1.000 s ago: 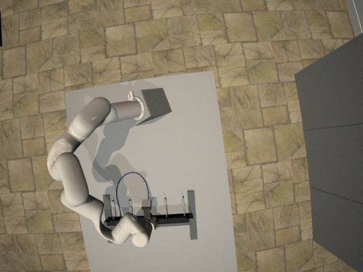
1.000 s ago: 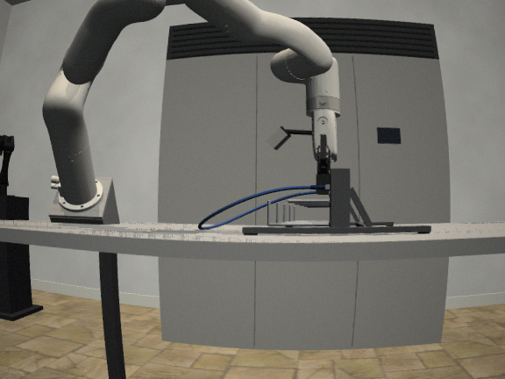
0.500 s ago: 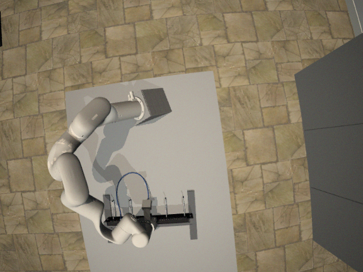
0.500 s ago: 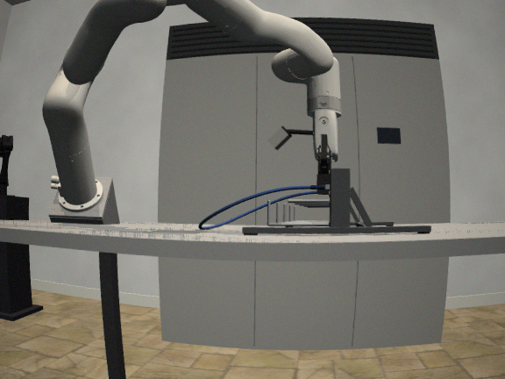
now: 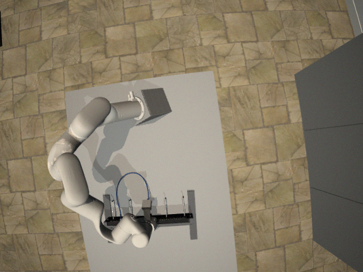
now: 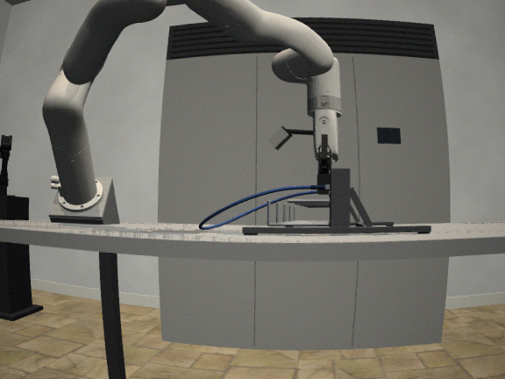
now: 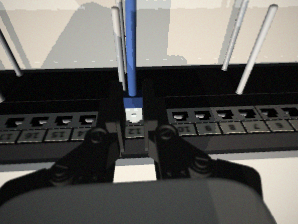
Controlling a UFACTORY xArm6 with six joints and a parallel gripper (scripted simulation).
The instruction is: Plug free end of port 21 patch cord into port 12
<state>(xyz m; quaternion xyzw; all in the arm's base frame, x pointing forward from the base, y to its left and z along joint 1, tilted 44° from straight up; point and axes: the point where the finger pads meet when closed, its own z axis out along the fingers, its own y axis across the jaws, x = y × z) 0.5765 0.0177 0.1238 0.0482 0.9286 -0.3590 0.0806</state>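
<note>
My gripper is now 2 cm short of the plug and 1 cm above it.
</note>
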